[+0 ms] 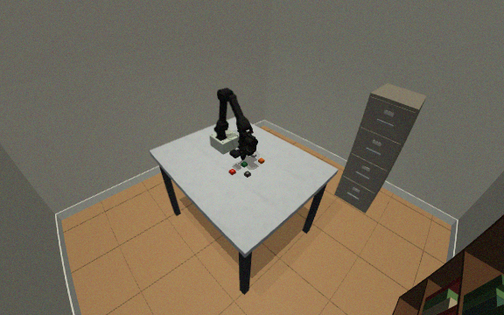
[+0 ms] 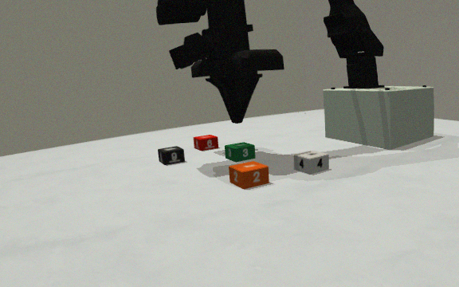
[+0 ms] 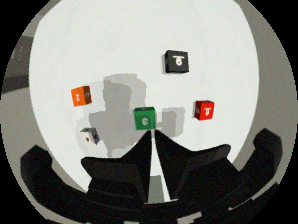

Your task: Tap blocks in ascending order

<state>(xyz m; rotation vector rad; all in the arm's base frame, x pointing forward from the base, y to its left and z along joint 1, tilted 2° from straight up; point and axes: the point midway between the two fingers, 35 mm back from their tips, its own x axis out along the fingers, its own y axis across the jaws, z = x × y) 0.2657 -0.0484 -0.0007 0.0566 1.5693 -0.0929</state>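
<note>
My gripper tip is 4 cm above the green block and 1 cm to the right of it. From my gripper tip the other things lie so: orange block (12 cm to the left, 6 cm ahead, 4 cm below); then red block (10 cm to the right, 4 cm below); then black block (9 cm ahead, 5 cm to the right, 4 cm below).
</note>
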